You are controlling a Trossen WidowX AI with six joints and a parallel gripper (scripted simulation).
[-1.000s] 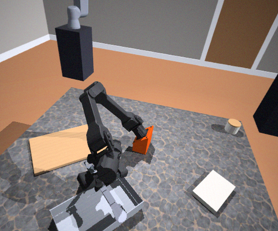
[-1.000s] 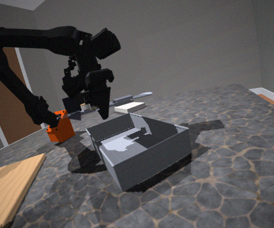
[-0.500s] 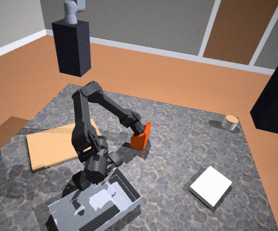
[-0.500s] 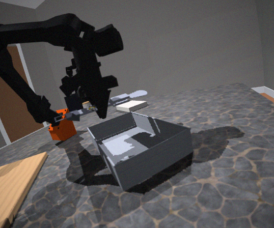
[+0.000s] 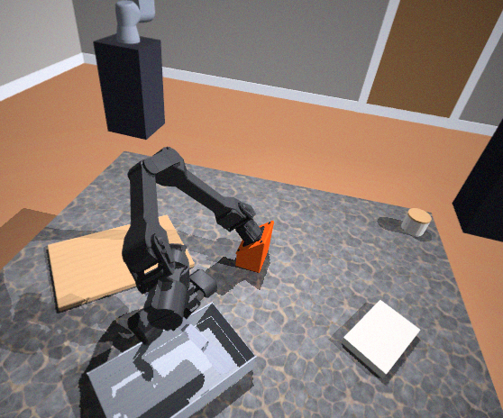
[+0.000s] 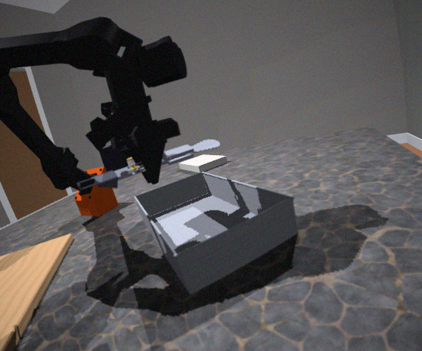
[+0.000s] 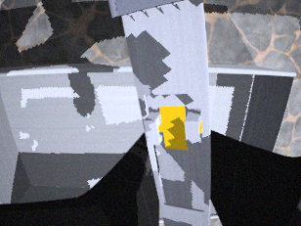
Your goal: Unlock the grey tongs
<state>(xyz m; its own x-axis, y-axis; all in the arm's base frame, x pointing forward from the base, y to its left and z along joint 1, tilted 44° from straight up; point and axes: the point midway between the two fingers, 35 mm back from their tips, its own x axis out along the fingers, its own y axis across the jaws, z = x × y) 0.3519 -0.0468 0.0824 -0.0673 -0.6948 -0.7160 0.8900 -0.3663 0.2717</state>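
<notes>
Now: gripper tip 1 cm past the yellow lock piece, 2 cm to the left of it and 4 cm below it. Also, from my gripper tip: white flat block: 18 cm behind, 48 cm to the left, 9 cm below; wooden board: 22 cm behind, 27 cm to the right, 9 cm below; grey roasting tin: 6 cm ahead, 2 cm to the left, 7 cm below.
</notes>
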